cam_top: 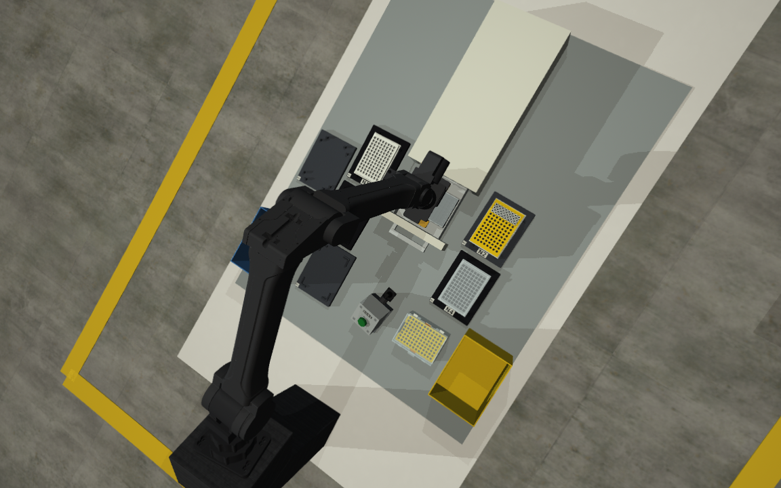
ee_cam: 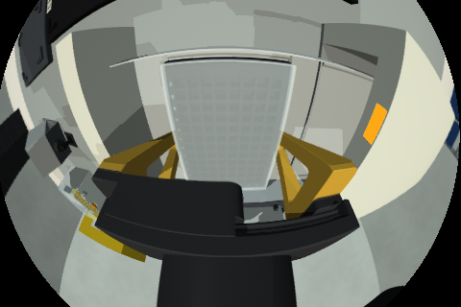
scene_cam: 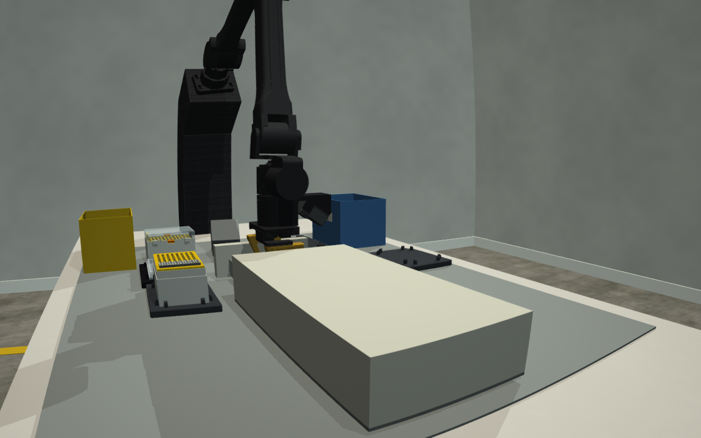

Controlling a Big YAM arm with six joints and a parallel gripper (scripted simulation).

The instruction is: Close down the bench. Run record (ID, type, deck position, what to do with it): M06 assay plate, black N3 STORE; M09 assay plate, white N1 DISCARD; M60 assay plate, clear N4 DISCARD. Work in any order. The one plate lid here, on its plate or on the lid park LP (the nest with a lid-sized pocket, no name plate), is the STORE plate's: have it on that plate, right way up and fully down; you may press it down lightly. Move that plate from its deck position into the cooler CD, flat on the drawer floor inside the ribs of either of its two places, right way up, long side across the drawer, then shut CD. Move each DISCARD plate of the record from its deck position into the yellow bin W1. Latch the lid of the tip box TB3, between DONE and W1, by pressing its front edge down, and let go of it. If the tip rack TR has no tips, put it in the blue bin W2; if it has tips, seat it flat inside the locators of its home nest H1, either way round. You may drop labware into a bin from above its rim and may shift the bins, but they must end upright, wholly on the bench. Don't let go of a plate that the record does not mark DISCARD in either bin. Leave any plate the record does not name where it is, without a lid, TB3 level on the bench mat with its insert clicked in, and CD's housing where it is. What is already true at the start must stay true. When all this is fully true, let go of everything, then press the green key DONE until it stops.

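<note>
My hand is 40 mm short of the cooler drawer and 10 mm to the left of it. Round my hand: cooler CD (160 mm ahead, 30 mm to the right, 10 mm above); then clear plate lid (10 mm above); then black plate (right at my hand).
</note>
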